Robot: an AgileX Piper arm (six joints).
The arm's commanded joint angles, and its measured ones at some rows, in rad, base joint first. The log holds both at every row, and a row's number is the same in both.
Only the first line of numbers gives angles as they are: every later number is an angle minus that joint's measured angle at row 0.
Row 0, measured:
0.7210, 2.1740, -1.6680, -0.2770, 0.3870, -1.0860
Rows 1 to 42, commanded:
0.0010, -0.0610, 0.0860, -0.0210, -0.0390, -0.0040
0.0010, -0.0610, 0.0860, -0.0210, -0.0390, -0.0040
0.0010, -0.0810, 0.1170, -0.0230, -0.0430, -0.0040
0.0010, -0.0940, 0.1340, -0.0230, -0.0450, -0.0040
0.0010, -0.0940, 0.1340, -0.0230, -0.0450, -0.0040
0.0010, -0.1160, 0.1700, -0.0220, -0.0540, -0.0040
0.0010, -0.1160, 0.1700, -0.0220, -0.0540, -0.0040
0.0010, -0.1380, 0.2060, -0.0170, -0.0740, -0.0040
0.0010, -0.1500, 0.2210, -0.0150, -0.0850, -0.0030
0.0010, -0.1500, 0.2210, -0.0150, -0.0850, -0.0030
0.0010, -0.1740, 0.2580, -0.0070, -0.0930, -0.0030
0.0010, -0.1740, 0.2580, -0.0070, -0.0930, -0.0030
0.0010, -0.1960, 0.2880, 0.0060, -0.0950, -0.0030
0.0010, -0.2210, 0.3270, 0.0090, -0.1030, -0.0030
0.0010, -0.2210, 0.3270, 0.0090, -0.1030, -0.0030
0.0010, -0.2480, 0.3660, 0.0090, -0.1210, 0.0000
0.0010, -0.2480, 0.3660, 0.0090, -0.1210, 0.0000
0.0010, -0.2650, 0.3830, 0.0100, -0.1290, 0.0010
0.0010, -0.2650, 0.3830, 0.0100, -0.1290, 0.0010
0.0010, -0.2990, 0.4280, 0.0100, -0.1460, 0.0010
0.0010, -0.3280, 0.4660, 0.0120, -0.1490, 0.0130
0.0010, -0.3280, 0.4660, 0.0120, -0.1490, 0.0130
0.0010, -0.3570, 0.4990, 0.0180, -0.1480, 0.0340
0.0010, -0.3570, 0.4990, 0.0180, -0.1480, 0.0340
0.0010, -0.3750, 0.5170, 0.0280, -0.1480, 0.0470
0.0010, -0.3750, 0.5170, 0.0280, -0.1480, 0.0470
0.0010, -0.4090, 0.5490, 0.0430, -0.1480, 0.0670
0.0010, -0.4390, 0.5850, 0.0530, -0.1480, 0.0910
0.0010, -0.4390, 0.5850, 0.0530, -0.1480, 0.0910
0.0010, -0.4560, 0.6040, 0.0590, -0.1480, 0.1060
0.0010, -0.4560, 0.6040, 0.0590, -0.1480, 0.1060
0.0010, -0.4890, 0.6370, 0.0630, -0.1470, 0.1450
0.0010, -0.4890, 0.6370, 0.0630, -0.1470, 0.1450
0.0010, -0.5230, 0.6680, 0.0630, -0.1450, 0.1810
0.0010, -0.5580, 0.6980, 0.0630, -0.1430, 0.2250
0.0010, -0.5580, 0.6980, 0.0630, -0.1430, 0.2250
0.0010, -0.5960, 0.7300, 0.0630, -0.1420, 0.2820
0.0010, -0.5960, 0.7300, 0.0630, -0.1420, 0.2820
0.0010, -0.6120, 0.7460, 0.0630, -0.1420, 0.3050
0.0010, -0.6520, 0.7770, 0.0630, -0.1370, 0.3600
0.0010, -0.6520, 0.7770, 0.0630, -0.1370, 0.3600
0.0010, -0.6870, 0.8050, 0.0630, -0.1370, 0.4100
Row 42, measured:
0.0000, -0.6370, 0.7700, 0.0590, -0.1360, 0.3310
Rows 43 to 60, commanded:
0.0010, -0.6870, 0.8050, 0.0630, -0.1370, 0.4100
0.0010, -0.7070, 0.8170, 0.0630, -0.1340, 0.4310
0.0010, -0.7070, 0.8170, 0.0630, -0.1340, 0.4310
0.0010, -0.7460, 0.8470, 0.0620, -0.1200, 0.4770
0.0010, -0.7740, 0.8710, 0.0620, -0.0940, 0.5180
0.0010, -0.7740, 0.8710, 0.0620, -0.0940, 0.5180
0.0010, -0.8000, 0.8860, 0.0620, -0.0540, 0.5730
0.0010, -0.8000, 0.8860, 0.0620, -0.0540, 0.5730
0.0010, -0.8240, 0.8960, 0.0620, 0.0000, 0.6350
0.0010, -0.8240, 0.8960, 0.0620, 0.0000, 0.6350
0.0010, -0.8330, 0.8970, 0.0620, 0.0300, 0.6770
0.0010, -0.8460, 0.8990, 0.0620, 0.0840, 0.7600
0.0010, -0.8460, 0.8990, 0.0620, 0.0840, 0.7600
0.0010, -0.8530, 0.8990, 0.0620, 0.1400, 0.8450
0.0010, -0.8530, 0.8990, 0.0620, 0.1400, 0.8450
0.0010, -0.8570, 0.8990, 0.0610, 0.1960, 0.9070
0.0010, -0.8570, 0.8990, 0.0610, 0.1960, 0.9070
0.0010, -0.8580, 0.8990, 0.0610, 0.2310, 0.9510
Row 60, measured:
0.0000, -0.8480, 0.8940, 0.0610, 0.1740, 0.8760
